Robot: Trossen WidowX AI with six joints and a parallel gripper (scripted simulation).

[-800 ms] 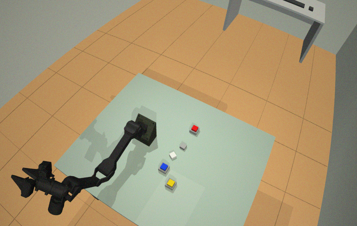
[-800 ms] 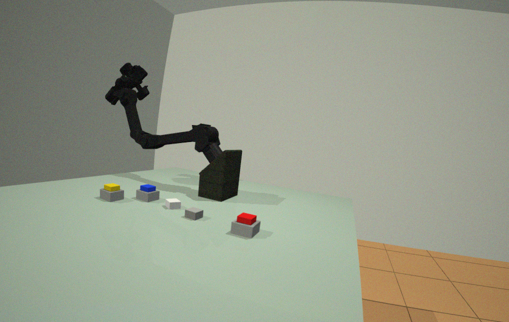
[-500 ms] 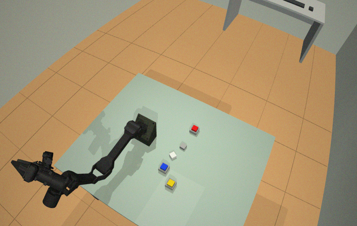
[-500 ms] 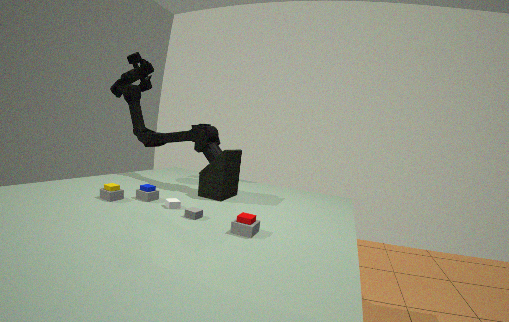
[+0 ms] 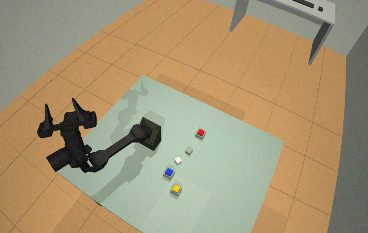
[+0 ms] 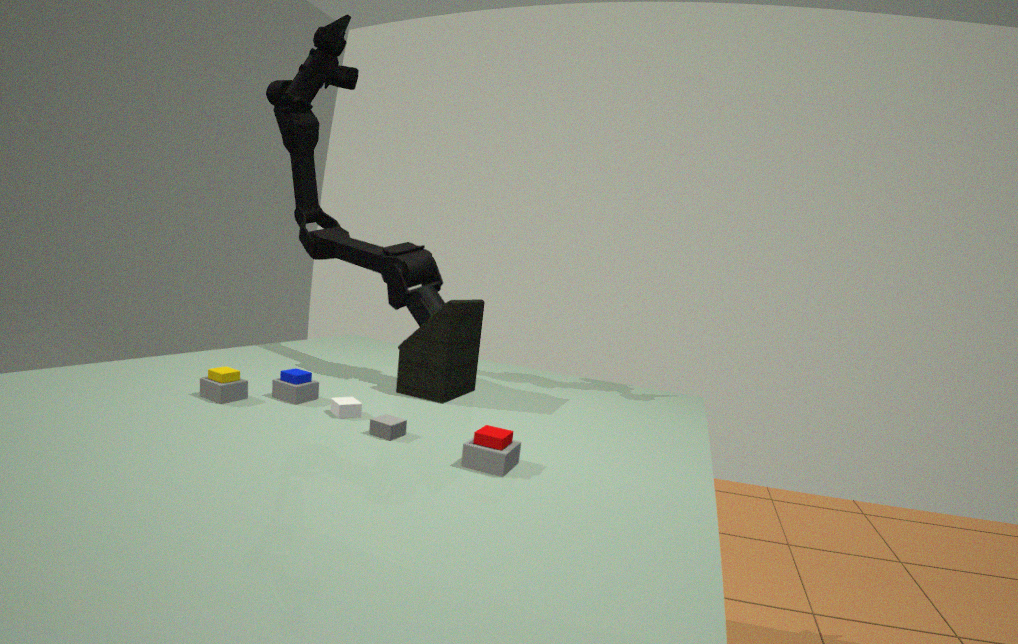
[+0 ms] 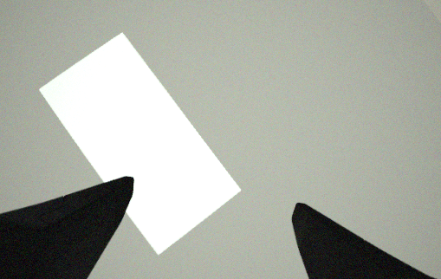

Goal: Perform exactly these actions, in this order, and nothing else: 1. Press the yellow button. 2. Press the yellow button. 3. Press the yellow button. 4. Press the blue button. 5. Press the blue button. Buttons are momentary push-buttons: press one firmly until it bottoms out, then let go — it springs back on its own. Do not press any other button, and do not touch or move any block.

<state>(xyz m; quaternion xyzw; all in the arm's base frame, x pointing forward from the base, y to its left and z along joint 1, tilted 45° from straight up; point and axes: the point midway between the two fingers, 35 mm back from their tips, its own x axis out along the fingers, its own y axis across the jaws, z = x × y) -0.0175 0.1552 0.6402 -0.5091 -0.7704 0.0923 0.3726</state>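
Now: the yellow button 67 cm below my gripper tip, 34 cm ahead of it and 15 cm to the left of it. From my gripper tip the other things lie so: grey block 69 cm below, 39 cm to the left, 30 cm ahead; blue button 67 cm below, 26 cm ahead, 22 cm to the left; white block 69 cm below, 31 cm to the left, 27 cm ahead.
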